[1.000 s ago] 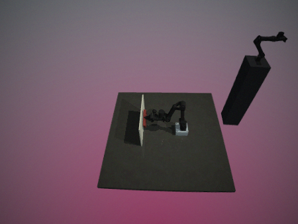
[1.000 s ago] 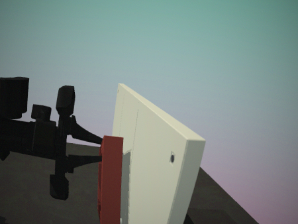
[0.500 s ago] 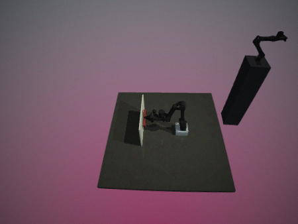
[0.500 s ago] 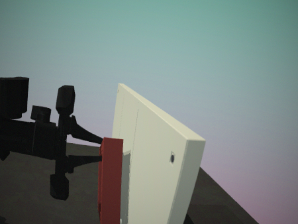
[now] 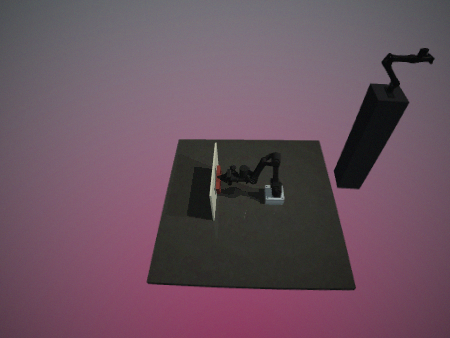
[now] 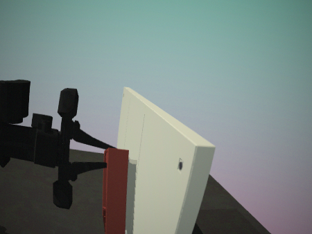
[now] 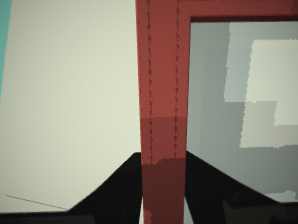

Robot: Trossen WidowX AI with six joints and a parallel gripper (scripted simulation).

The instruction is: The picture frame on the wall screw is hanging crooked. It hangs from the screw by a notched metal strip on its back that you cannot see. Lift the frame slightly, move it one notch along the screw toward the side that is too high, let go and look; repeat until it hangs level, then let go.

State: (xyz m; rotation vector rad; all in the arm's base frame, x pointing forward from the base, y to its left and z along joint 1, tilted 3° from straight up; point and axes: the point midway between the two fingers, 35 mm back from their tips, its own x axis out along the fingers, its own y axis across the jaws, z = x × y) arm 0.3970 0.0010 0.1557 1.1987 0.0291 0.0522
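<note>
The picture frame lies 50 mm below my gripper tip and 20 mm to the right of it. Round my gripper tip: cream wall panel: 60 mm below, 20 mm ahead, 10 mm to the right.
</note>
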